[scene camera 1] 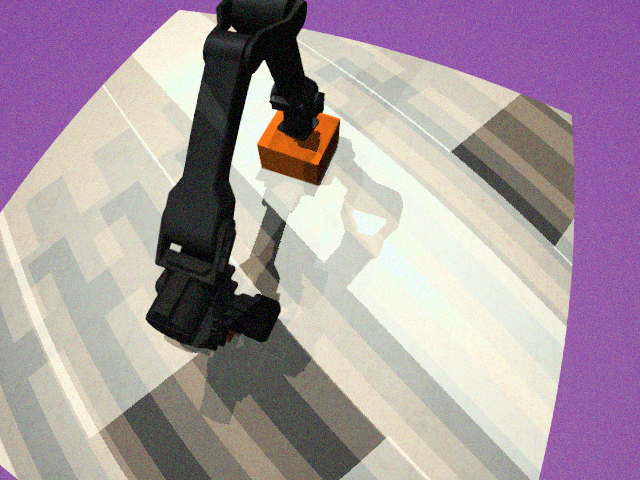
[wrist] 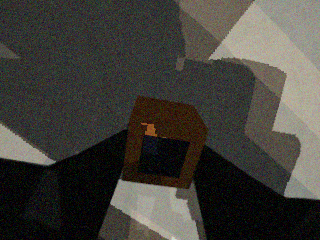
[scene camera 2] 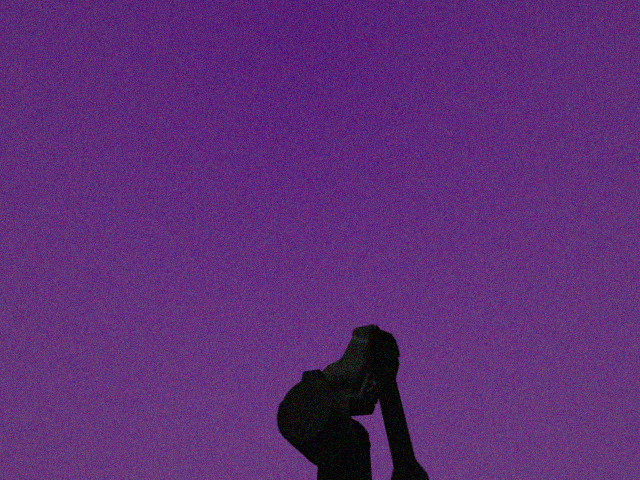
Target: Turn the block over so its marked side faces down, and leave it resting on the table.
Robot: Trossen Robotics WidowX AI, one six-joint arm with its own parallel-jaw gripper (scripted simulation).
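Gripper state: my gripper [scene camera 1: 223, 322], visible also in the wrist view [wrist: 161, 142], holds a block [wrist: 165, 140]. The block is out of frame in scene camera 2.
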